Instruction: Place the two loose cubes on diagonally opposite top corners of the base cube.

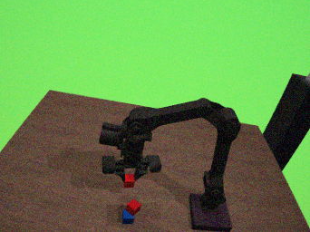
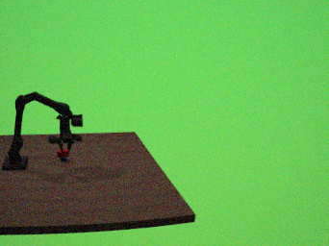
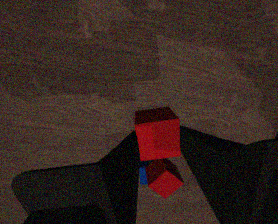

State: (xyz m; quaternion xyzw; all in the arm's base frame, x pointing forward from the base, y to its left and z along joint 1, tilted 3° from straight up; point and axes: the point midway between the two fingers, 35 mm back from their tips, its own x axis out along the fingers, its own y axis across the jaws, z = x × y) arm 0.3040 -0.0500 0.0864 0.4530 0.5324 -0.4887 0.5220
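Now: the blue base cube 100 mm to the left of my gripper tip and 70 mm below it.
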